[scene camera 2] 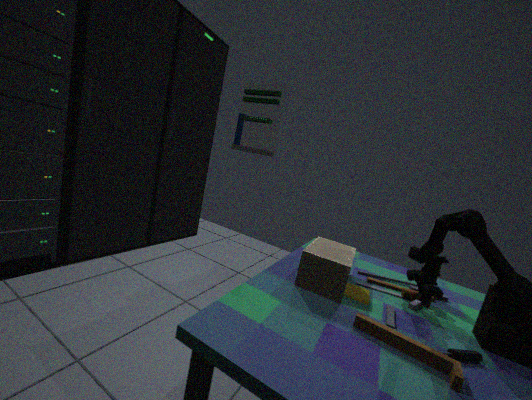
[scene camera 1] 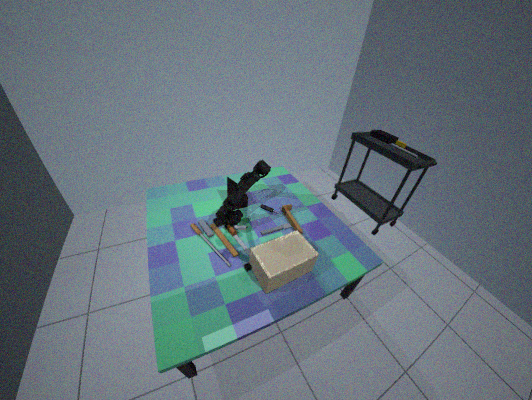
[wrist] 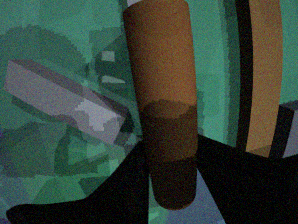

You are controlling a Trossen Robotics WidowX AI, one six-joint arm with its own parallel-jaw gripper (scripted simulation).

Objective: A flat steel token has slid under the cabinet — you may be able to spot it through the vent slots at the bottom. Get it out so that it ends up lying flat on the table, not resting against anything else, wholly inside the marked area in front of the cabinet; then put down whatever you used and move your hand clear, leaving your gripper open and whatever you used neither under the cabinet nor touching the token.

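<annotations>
On a beige cabinet, (scene camera 1: 275, 263) and (scene camera 2: 326, 242) are the same spot.
</annotations>
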